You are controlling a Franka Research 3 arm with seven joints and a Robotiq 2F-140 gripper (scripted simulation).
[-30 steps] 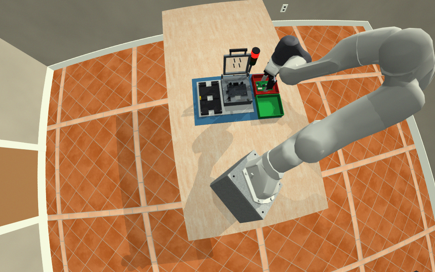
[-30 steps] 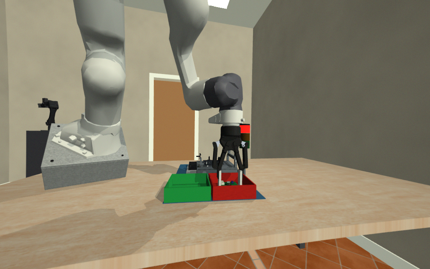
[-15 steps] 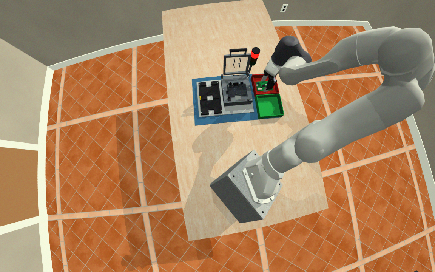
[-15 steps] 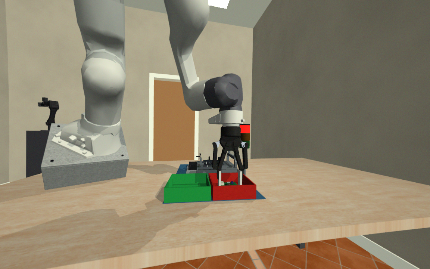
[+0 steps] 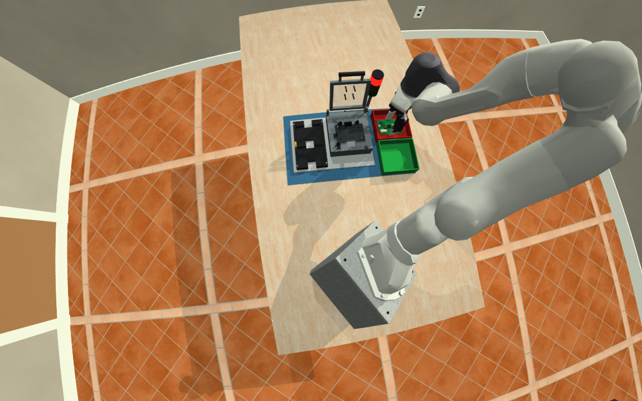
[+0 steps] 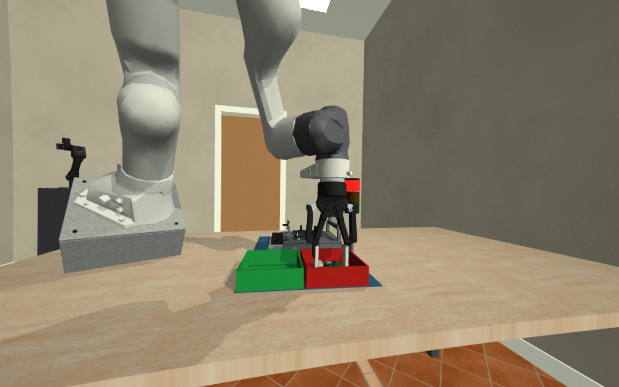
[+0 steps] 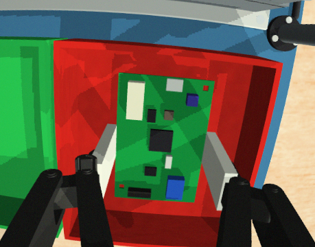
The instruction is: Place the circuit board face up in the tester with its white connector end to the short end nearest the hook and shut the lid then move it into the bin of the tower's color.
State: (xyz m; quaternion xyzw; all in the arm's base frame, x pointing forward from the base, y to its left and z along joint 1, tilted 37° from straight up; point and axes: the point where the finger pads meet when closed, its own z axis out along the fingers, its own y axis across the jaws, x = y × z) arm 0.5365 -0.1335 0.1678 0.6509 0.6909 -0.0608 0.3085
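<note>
Right now the red bin is 20 mm below my hand. Round my hand: green bin: 150 mm behind, 20 mm below, 10 mm to the left; then tester plate: 210 mm to the left, 30 mm behind, 30 mm above; then green circuit board: 20 mm below.
</note>
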